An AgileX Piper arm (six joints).
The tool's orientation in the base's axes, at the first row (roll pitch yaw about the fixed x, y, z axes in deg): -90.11, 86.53, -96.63
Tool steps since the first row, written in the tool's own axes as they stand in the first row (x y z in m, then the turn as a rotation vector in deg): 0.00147, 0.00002, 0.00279, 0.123, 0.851, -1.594; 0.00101, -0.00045, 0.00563, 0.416, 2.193, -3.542; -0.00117, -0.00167, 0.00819, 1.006, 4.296, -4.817; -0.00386, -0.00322, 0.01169, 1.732, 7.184, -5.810; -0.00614, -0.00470, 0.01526, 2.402, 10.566, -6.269; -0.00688, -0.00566, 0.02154, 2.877, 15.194, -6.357; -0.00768, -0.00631, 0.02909, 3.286, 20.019, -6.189; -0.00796, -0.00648, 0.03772, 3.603, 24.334, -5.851; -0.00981, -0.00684, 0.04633, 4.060, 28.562, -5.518; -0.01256, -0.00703, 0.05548, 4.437, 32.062, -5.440
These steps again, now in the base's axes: 0.00276, -0.00039, -0.00147, -1.488, 1.018, -0.174; 0.00554, -0.00115, -0.00098, -3.273, 2.552, -0.548; 0.00796, -0.00252, 0.00127, -4.306, 4.747, -1.264; 0.01128, -0.00429, 0.00405, -4.970, 7.680, -2.163; 0.01467, -0.00602, 0.00641, -5.048, 11.046, -3.036; 0.02081, -0.00765, 0.00721, -4.614, 15.617, -3.791; 0.02824, -0.00910, 0.00804, -3.903, 20.358, -4.491; 0.03680, -0.01023, 0.00833, -3.080, 24.580, -5.069; 0.04532, -0.01145, 0.01020, -2.274, 28.708, -5.781; 0.05441, -0.01252, 0.01296, -1.802, 32.147, -6.369
